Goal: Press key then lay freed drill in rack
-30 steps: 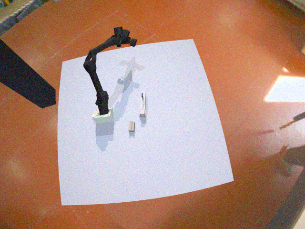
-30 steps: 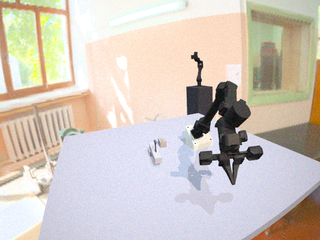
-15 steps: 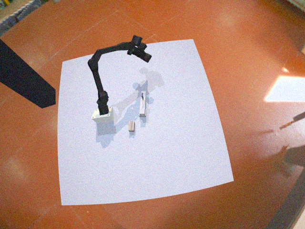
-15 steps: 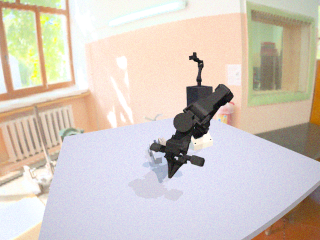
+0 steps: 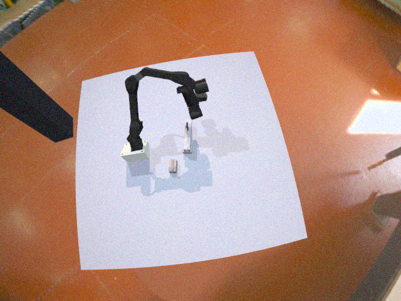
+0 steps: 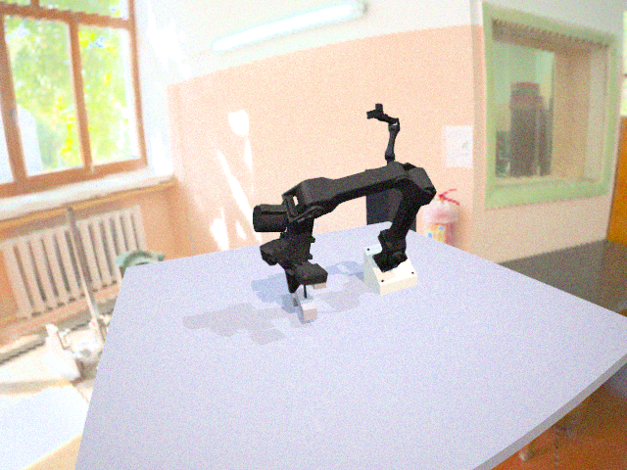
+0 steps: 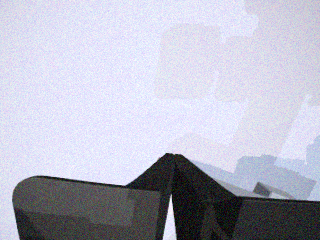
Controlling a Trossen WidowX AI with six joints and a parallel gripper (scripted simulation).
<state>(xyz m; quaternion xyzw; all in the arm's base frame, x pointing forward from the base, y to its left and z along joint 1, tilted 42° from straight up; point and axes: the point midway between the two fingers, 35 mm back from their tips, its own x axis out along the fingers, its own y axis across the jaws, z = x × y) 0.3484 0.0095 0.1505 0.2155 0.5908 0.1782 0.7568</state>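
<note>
Now: the dark key 6 cm to the right of my gripper tip, 6 cm behind it and 3 cm below it. Also, from my gripper tip: drill (12 cm to the right, 8 cm behind, 7 cm below); then rack (24 cm to the right, 19 cm behind, 10 cm below).
</note>
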